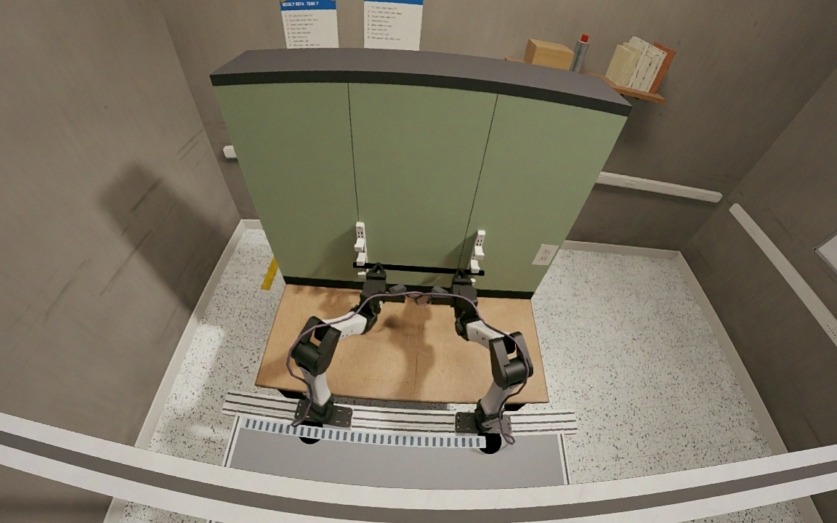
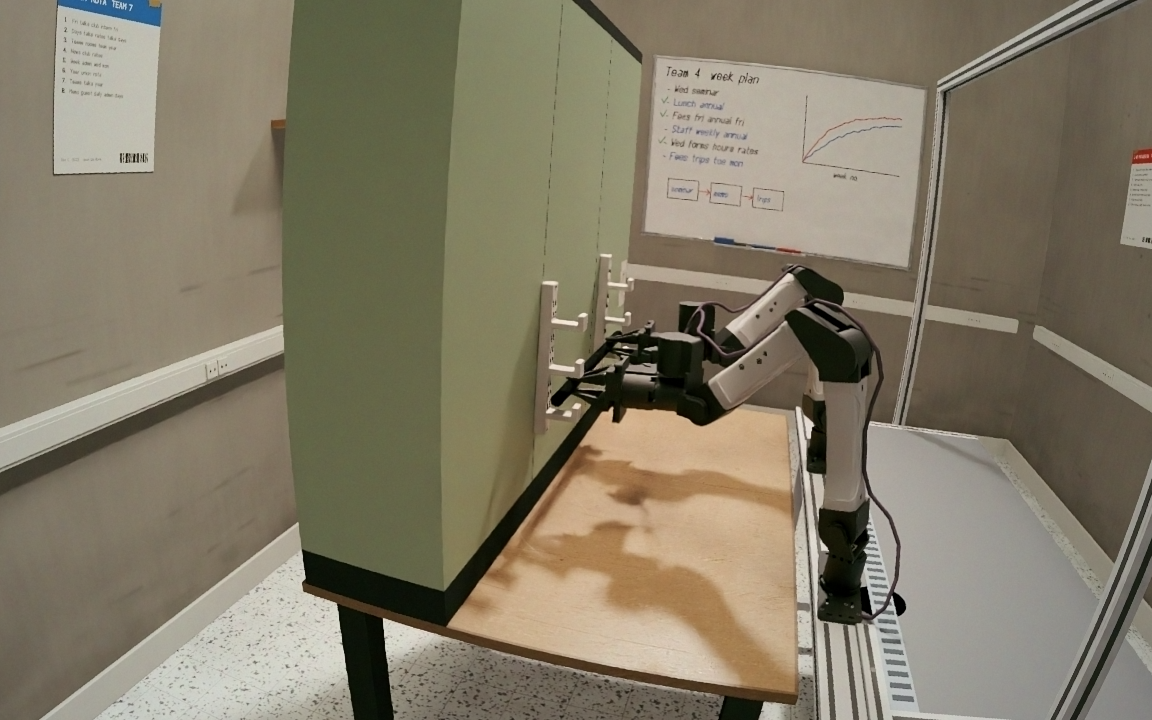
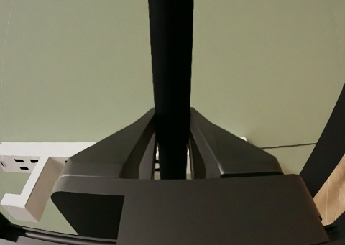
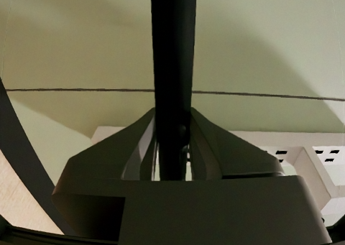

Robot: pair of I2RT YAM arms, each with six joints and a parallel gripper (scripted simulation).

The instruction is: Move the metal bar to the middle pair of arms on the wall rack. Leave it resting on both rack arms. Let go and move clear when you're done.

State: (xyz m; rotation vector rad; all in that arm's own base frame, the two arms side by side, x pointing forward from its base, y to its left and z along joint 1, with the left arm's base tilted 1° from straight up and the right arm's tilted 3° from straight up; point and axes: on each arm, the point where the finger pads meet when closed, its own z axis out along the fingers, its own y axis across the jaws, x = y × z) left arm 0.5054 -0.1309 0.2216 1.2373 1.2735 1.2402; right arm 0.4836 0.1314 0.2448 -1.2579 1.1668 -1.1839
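Note:
My left hand is 150 mm to the left of the black metal bar. From my left hand the other things lie so: wall socket 620 mm to the right, 80 mm above, 40 mm ahead; black base strip 190 mm below, 120 mm to the right, 40 mm ahead; green wall panel 230 mm above, 150 mm ahead, 120 mm to the right.

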